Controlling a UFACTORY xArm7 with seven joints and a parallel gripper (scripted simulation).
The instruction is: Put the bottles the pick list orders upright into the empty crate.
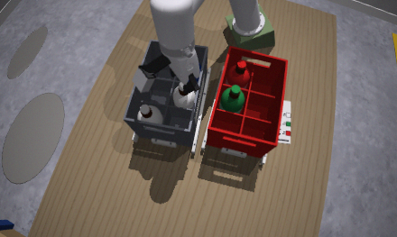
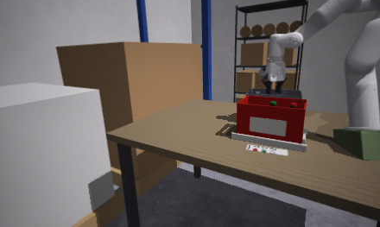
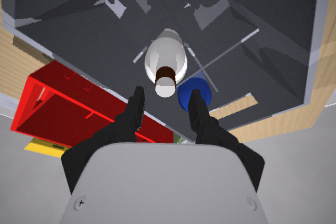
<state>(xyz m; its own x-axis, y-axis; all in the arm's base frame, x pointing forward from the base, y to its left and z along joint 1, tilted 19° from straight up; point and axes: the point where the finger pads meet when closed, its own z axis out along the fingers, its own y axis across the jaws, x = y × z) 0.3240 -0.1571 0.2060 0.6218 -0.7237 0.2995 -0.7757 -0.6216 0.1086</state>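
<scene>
The grey crate lies 110 mm below my hand and 40 mm to the right of it. From my hand the other things lie so: green bottle (150 mm to the left, 100 mm below); then red-label bottle (170 mm to the left, 100 mm below, 80 mm behind); then blue-label bottle (100 mm below, 90 mm behind, 10 mm to the left).
</scene>
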